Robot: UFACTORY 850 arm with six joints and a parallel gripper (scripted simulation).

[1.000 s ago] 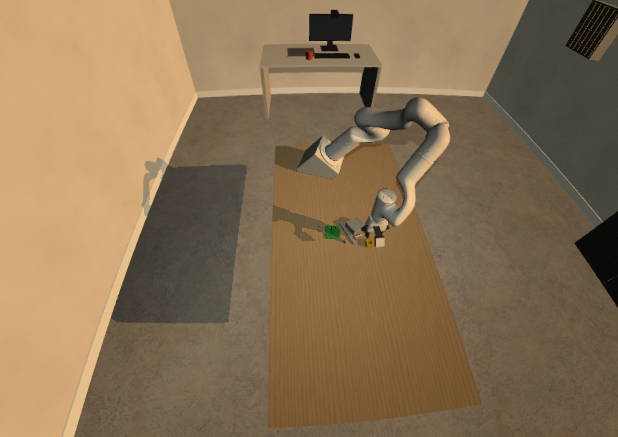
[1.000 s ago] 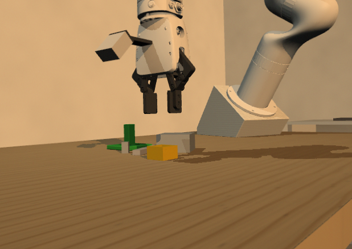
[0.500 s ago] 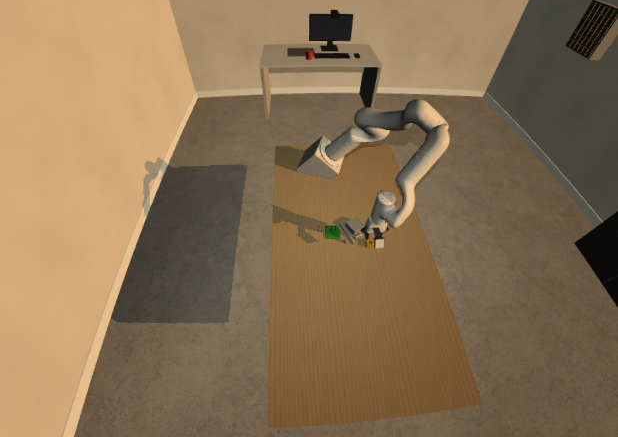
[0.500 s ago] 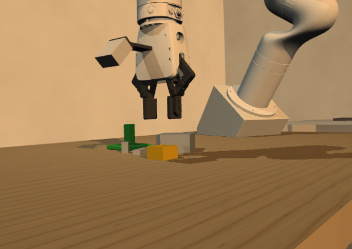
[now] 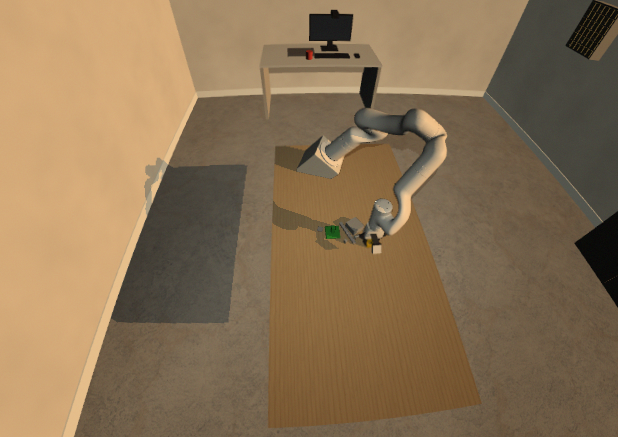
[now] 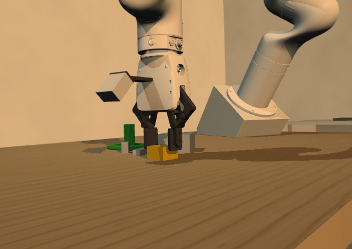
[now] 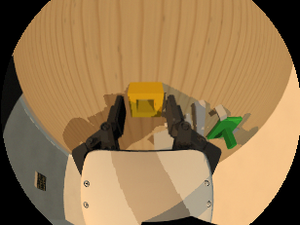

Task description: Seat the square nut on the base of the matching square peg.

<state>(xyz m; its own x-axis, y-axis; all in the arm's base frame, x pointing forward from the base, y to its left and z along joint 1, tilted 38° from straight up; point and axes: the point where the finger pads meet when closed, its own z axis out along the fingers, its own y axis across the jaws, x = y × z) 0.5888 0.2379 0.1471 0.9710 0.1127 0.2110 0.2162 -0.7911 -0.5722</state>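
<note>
The grey block is 100 mm behind my hand, 90 mm to the right of it and 20 mm below it.
</note>
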